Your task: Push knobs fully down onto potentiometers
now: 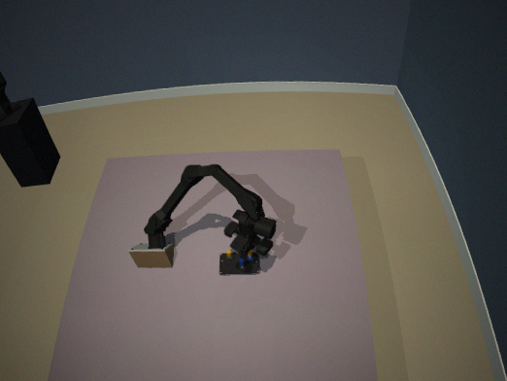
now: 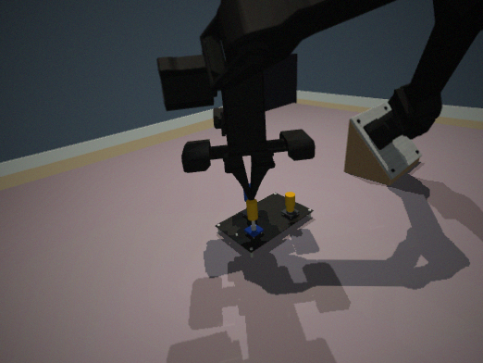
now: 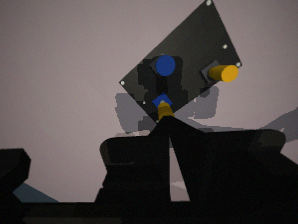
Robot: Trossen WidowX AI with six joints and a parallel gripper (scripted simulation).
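Now: the yellow knob 20 mm below my gripper tip.
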